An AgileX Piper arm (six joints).
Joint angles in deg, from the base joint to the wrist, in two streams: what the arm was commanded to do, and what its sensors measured. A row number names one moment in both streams.
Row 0, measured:
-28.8 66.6 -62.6 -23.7 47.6 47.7
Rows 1 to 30, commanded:
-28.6 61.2 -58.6 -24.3 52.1 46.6
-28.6 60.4 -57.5 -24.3 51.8 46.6
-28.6 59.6 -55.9 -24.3 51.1 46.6
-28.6 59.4 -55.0 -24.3 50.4 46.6
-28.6 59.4 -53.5 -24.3 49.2 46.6
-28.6 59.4 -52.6 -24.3 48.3 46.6
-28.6 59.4 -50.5 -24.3 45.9 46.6
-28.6 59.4 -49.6 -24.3 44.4 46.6
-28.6 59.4 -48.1 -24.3 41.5 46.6
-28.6 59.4 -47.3 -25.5 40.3 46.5
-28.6 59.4 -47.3 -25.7 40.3 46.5
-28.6 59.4 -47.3 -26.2 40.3 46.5
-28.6 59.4 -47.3 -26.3 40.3 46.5
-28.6 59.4 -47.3 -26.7 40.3 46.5
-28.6 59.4 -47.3 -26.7 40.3 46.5
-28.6 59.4 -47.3 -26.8 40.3 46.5
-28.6 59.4 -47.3 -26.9 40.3 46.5
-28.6 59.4 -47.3 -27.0 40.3 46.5
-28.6 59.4 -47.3 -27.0 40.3 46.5
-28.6 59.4 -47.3 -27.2 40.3 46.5
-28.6 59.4 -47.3 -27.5 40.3 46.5
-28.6 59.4 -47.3 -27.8 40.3 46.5
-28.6 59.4 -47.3 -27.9 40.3 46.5
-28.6 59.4 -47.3 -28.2 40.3 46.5
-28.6 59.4 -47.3 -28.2 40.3 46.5
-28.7 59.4 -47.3 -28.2 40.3 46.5
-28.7 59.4 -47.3 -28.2 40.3 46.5
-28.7 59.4 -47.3 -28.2 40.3 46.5
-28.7 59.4 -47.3 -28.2 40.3 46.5
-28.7 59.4 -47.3 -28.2 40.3 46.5
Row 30, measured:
-28.8 59.8 -47.5 -27.0 39.6 47.0
